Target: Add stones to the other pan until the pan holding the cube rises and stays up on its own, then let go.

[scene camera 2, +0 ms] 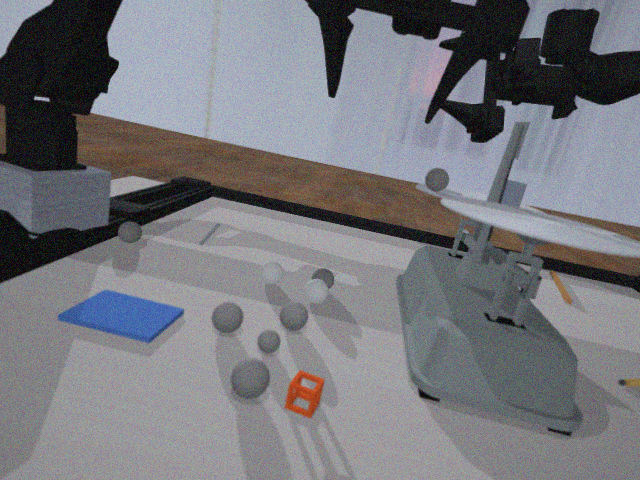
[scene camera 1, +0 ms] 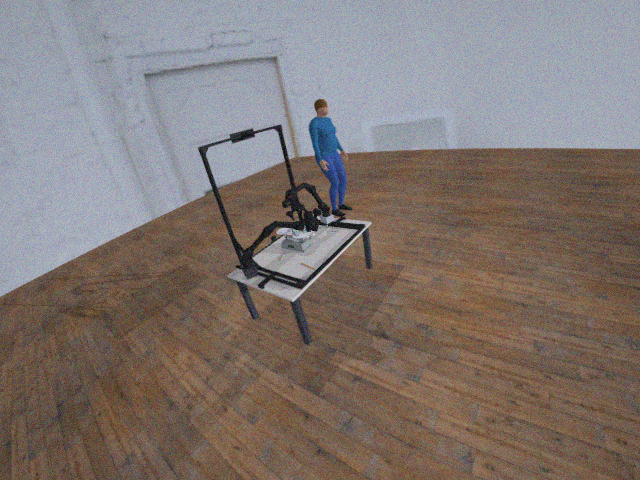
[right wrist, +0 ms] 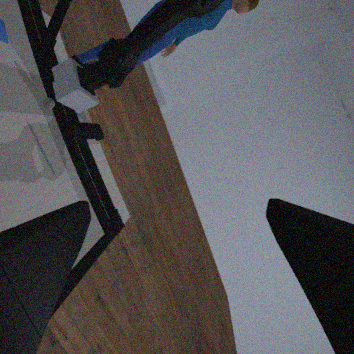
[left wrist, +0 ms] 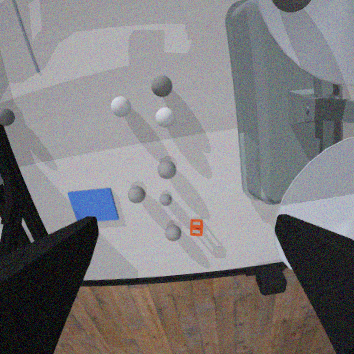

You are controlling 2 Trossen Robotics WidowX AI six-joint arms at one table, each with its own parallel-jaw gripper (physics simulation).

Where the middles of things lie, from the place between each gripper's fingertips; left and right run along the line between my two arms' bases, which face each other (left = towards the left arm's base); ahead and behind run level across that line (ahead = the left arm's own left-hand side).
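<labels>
My right gripper: 290 mm above the orange wire cube [scene camera 2: 313, 396], 480 mm past it, 30 mm to the right of it. Blue flat pad [scene camera 2: 112, 312], from my right hand: 300 mm below, 430 mm behind, 210 mm to the left.
Orange wire cube, from my left hand: 21 cm below, 15 cm behind, 1 cm to the right. Blue flat pad, from my left hand: 22 cm below, 10 cm behind, 17 cm to the left. By its middle, the pad is nearer to my left hand than to my right gripper.
</labels>
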